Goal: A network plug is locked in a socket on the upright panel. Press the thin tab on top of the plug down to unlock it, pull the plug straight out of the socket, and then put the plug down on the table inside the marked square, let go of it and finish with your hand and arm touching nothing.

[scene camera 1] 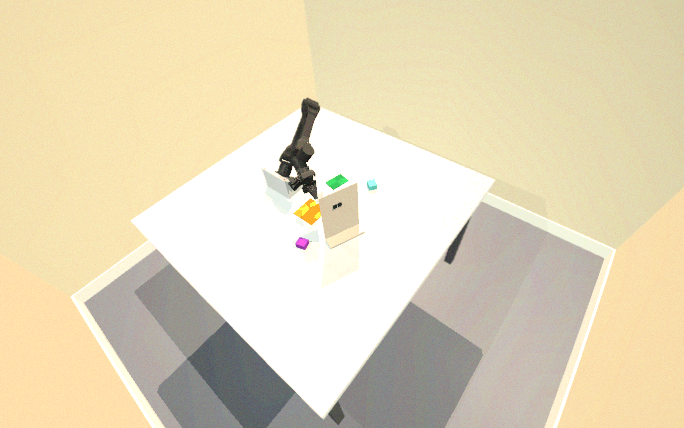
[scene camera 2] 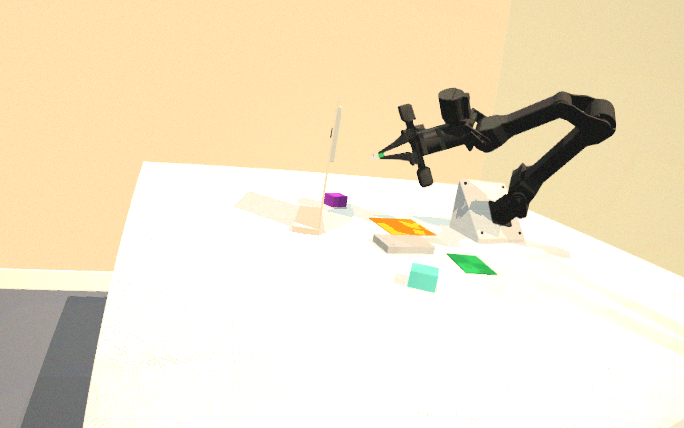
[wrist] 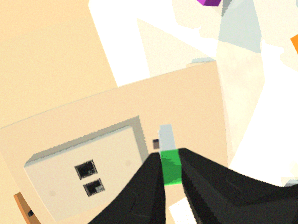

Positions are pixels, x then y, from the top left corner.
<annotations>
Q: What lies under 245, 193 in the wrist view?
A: My gripper.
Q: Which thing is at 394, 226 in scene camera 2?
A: An orange square.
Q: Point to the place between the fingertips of my gripper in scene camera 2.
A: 378, 155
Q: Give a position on a beige panel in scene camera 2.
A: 307, 220
</annotations>
